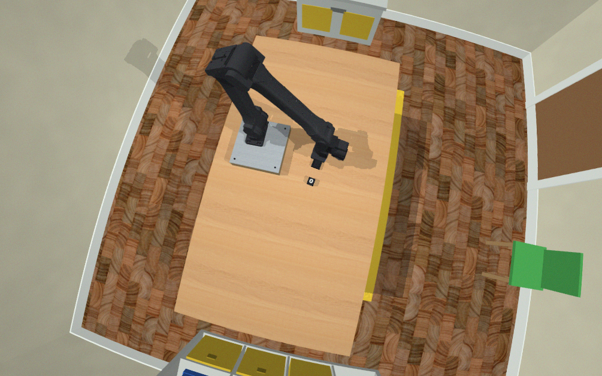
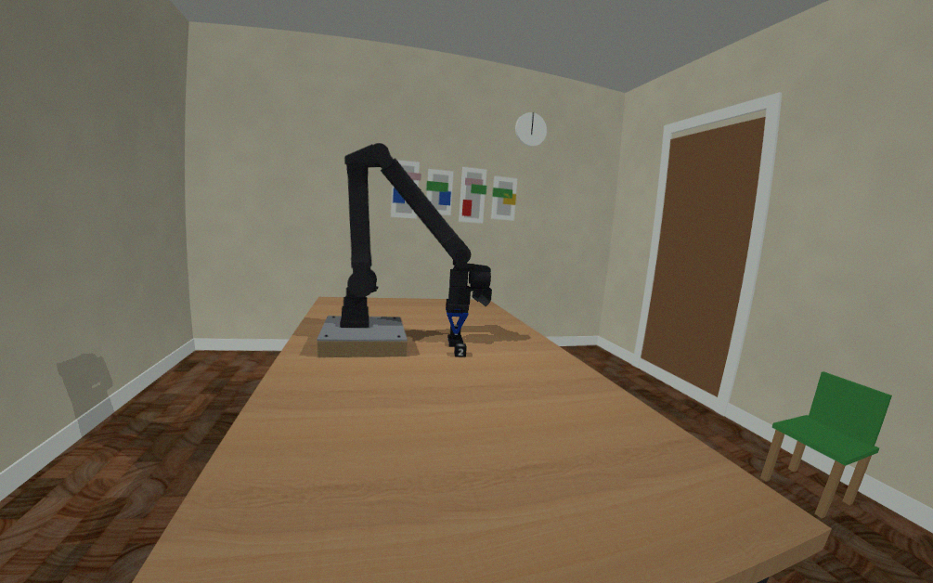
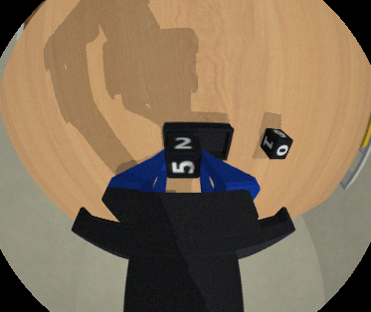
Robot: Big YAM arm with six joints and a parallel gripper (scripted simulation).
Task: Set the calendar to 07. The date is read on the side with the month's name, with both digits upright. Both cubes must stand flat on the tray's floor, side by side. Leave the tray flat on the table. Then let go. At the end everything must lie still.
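Right now my hand is 3 cm above the black tray and 2 cm to the left of it. Round my hand: black cube: 13 cm to the right, 2 cm below, 2 cm behind.
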